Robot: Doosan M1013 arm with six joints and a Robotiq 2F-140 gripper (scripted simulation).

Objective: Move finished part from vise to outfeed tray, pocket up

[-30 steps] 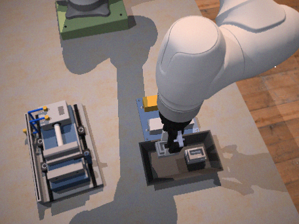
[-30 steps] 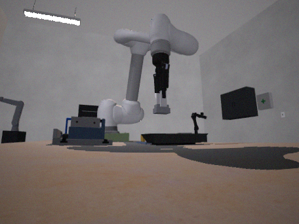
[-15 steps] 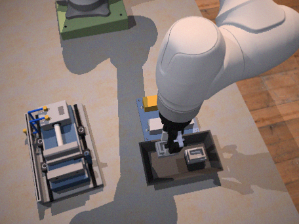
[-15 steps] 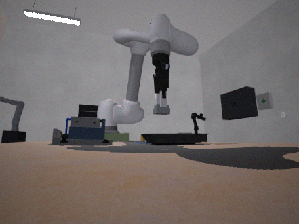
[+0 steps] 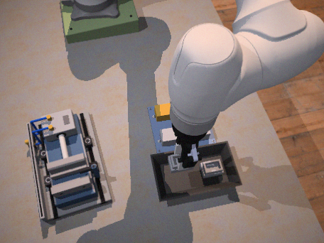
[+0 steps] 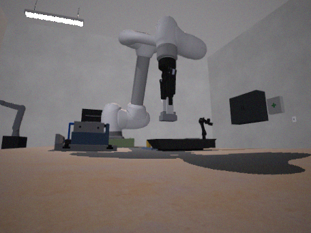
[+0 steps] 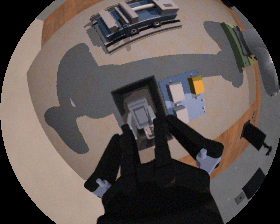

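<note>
My hand is 150 mm above the grey block, 120 mm past it and 10 mm to the left of it. Also, from my hand: orange block: 210 mm behind, 150 mm below, 30 mm to the right; vise: 320 mm to the right, 130 mm below, 60 mm behind; blue fixture plate: 170 mm below, 170 mm behind, 30 mm to the left.
</note>
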